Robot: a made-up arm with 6 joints.
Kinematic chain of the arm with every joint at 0, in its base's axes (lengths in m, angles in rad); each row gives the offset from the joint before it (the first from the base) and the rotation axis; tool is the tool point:
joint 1: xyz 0 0 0.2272 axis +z
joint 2: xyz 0 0 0 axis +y
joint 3: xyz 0 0 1.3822 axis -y
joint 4: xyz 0 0 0 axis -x
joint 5: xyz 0.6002 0 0 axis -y
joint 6: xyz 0 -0.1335 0 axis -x
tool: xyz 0 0 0
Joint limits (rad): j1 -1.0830..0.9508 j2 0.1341..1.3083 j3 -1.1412..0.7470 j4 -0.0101..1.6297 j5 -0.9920..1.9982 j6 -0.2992..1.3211
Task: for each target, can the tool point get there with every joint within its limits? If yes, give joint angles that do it. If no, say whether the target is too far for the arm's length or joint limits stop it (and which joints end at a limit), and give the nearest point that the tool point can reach.
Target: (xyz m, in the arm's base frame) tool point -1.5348 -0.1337 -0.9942
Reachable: no: joint limits stop it (at a limit: joint 1, joint 2, joint 3, joint 4) | nearest point 0.2907 -0.8328 0.2039 | short by 2.293 m
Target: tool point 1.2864 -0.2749 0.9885
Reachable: yes | joints -0.1410 0.6328 -0.1480 0.8169 -0.5133 0.4116
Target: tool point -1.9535 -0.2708 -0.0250
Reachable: no: joint limits stop it (at a limit: joint 1, joint 2, joint 3, joint 4) | nearest point 0.0500 -0.3791 1.0224 | short by 2.263 m
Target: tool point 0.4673 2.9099 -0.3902
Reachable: no: too far | nearest point 1.0553 1.4917 0.2176 | short by 1.651 m
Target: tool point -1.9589 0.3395 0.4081
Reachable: no: joint limits stop it (at a limit: joint 1, joint 2, joint 3, joint 4) | nearest point 0.0500 -0.3791 1.0224 | short by 2.220 m
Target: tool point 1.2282 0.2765 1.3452
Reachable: yes | joints 0.2891 0.4939 0.1608 0.8796 1.5790 0.6040
